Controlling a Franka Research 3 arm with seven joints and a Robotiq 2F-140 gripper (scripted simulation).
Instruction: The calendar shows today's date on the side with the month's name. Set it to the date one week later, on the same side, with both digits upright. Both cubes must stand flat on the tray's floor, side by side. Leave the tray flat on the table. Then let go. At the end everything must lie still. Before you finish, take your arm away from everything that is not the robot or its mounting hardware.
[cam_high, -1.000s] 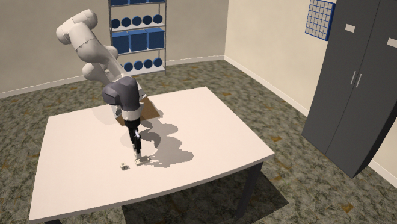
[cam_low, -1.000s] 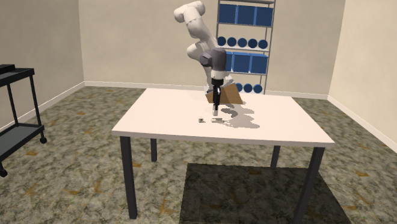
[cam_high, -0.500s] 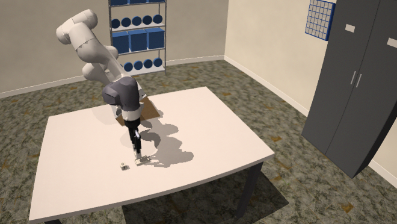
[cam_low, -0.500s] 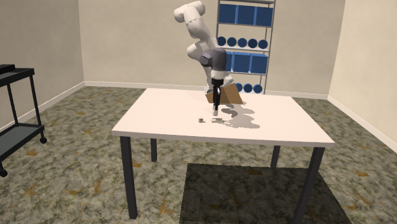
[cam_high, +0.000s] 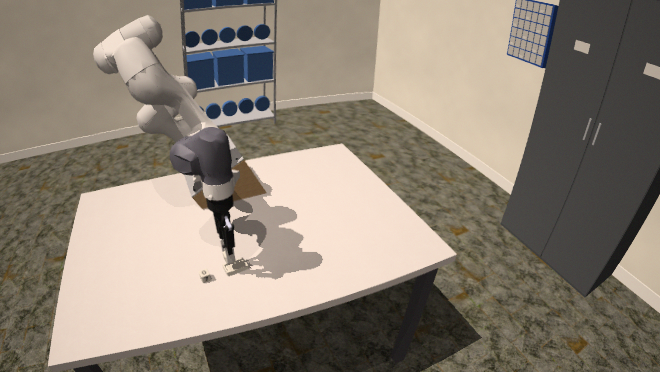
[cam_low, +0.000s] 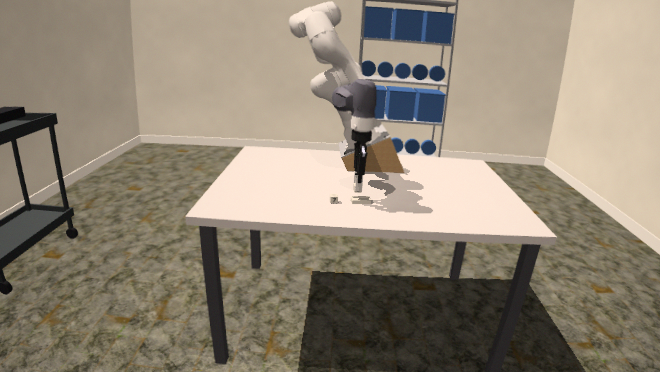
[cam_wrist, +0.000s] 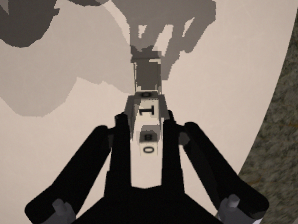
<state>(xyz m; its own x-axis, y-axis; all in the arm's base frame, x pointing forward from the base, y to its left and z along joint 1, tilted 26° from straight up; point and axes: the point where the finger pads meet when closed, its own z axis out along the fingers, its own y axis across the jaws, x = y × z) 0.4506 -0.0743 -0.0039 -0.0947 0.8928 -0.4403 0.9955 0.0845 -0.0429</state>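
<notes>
My hand is 30 mm above the cube. Also, from my hand: grey tray 80 mm below, 20 mm to the left.
</notes>
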